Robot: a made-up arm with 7 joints. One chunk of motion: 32 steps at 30 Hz.
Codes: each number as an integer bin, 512 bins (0 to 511) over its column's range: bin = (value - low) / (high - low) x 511, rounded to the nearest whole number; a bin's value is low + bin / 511 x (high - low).
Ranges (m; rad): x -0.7..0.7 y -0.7..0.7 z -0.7..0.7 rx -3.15..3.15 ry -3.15..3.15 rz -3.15..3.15
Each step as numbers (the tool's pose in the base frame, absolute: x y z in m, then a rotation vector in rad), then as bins.
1 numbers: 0.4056 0.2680 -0.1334 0.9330 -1.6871 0.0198
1 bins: 404 353 207 331 119 257
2 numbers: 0.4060 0.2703 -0.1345 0.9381 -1.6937 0.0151
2 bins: 404 354 206 332 118 257
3 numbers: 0.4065 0.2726 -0.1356 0.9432 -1.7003 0.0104
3 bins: 404 355 206 332 118 256
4 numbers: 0.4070 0.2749 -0.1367 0.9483 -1.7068 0.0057
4 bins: 404 356 206 332 117 256
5 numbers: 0.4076 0.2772 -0.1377 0.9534 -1.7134 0.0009
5 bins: 404 357 205 333 117 256
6 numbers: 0.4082 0.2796 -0.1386 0.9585 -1.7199 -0.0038
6 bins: 404 358 205 333 116 255
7 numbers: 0.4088 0.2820 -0.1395 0.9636 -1.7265 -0.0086
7 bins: 405 358 205 334 115 255
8 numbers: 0.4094 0.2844 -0.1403 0.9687 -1.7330 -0.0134
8 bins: 405 359 204 334 115 254
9 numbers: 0.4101 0.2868 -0.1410 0.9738 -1.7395 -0.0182
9 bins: 405 360 204 334 114 254
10 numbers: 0.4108 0.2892 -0.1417 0.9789 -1.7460 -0.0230
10 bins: 405 361 204 335 114 254
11 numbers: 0.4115 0.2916 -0.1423 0.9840 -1.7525 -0.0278
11 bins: 406 362 204 335 113 253
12 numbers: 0.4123 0.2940 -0.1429 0.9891 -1.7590 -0.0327
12 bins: 406 363 203 336 113 253
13 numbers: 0.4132 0.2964 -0.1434 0.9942 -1.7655 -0.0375
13 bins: 406 364 203 336 112 252
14 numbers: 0.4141 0.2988 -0.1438 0.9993 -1.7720 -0.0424
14 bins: 407 365 203 337 112 252
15 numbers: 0.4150 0.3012 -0.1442 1.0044 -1.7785 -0.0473
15 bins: 407 365 203 337 111 252
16 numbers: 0.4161 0.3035 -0.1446 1.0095 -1.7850 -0.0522
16 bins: 407 366 203 337 111 251
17 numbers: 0.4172 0.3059 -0.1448 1.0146 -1.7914 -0.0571
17 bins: 408 367 203 338 110 251
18 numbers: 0.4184 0.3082 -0.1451 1.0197 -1.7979 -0.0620
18 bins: 408 368 203 338 110 250
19 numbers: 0.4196 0.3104 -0.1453 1.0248 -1.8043 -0.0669
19 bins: 409 369 202 339 109 250
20 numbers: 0.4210 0.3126 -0.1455 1.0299 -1.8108 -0.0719
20 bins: 409 370 202 339 109 250
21 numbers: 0.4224 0.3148 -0.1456 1.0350 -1.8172 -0.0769
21 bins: 410 370 202 339 108 249
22 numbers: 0.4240 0.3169 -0.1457 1.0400 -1.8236 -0.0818
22 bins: 410 371 202 340 108 249
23 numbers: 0.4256 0.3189 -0.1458 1.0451 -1.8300 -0.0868
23 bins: 411 372 202 340 107 248
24 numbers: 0.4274 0.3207 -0.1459 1.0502 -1.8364 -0.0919
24 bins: 412 373 202 341 107 248
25 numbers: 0.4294 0.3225 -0.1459 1.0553 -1.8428 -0.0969
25 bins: 412 373 202 341 106 248
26 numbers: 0.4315 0.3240 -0.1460 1.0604 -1.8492 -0.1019
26 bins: 413 374 202 342 106 247
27 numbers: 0.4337 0.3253 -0.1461 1.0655 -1.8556 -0.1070
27 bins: 414 374 202 342 105 247
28 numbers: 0.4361 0.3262 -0.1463 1.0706 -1.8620 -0.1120
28 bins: 415 375 202 342 104 246
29 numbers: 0.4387 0.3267 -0.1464 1.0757 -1.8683 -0.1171
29 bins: 416 375 202 343 104 246
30 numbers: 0.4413 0.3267 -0.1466 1.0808 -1.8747 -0.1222
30 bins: 417 375 202 343 103 246
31 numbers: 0.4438 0.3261 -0.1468 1.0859 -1.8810 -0.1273
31 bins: 417 375 202 344 103 245
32 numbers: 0.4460 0.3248 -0.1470 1.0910 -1.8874 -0.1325
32 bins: 418 374 202 344 102 245
